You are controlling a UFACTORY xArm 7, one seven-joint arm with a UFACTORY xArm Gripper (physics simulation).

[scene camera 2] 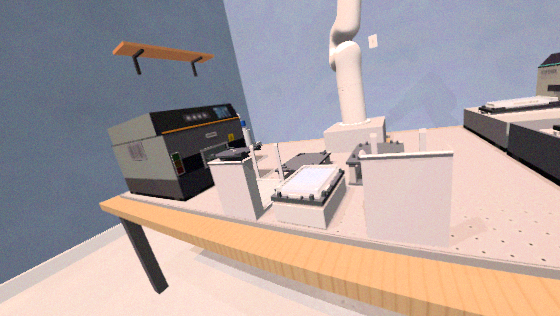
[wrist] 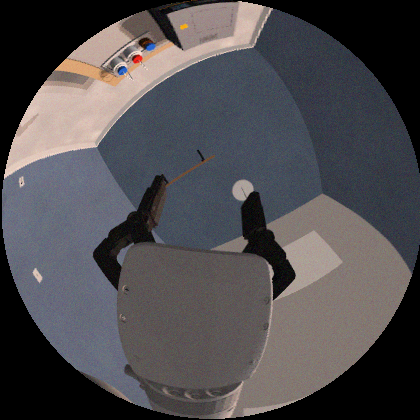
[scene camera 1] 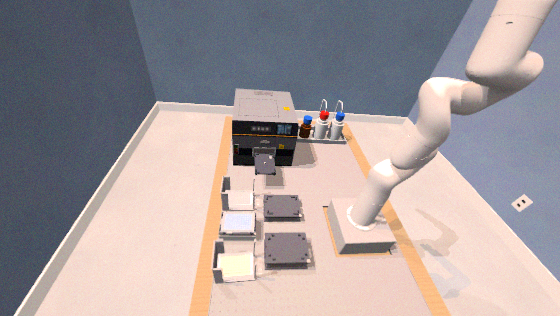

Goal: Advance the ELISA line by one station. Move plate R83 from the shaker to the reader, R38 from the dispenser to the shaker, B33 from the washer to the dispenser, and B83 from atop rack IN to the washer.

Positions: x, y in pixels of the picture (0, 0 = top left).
my gripper: wrist 206, 191; not seen in scene camera 2 (out of frame); not seen in scene camera 1 (out of frame)
cream plate: scene camera 1 234, 265; not seen in the wrist view (out of frame)
